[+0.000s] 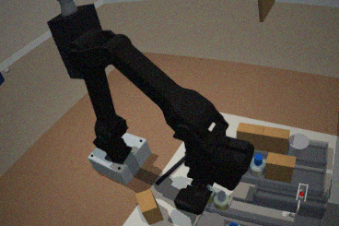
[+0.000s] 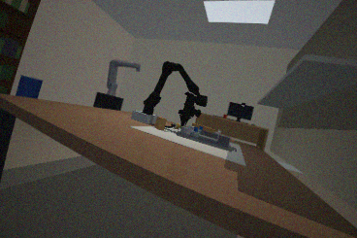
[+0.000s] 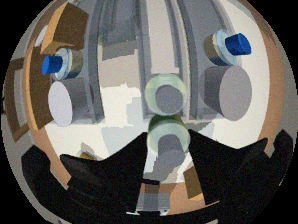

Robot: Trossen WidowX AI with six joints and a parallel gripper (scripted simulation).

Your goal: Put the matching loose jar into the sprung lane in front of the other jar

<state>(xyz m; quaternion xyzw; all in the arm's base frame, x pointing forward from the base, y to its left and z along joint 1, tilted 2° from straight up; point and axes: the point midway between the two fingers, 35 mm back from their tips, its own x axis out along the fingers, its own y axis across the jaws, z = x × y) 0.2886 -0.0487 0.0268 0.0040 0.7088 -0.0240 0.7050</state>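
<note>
Now: the tan box 13 cm behind my gripper tip, 7 cm to the right of it and 1 cm below it. From my gripper tip the other things lie so: red marker 23 cm ahead, 3 cm to the left, 3 cm above; then black tool 13 cm behind, 8 cm to the left, 4 cm below.
</note>
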